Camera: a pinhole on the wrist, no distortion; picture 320 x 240 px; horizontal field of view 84.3 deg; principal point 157.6 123.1 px. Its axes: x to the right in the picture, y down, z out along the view. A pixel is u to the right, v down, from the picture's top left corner.
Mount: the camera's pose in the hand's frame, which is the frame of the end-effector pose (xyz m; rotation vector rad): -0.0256 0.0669 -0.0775 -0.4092 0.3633 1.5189
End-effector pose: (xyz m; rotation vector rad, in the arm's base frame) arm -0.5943 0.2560 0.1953 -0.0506 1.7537 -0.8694
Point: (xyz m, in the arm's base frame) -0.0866 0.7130 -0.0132
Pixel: 279.2 187.5
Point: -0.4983 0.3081 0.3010
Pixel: outside the picture
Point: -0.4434 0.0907 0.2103
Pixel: outside the picture
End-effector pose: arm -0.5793 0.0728 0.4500 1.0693 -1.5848 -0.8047
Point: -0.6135 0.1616 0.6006
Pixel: 255.8 116.9
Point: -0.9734 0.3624 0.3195
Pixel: 72.1 217.9
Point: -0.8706 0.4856 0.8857
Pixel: 293.5 184.1
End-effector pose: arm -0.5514 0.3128 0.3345 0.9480 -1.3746 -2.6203
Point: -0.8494 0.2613 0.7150
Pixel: 202.2 84.5
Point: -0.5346 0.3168 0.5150
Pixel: 139.8 205.1
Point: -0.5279 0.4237 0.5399
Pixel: 75.7 222.8
